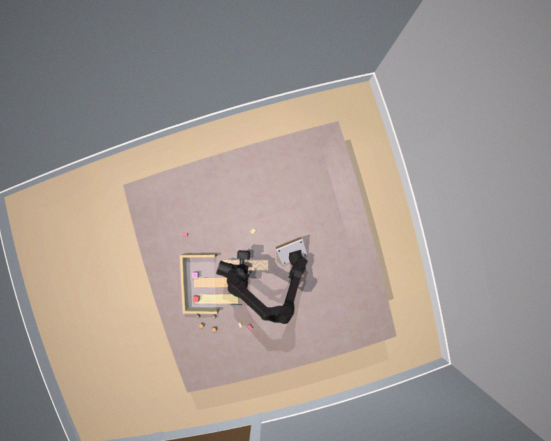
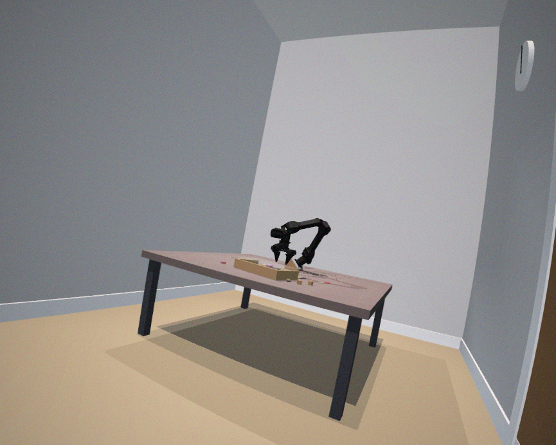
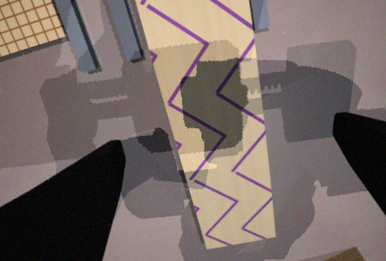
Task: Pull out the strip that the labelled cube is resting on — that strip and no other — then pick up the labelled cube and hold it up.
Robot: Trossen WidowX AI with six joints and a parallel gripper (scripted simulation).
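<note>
Right now my gripper tip is 50 mm above the zigzag strip.
</note>
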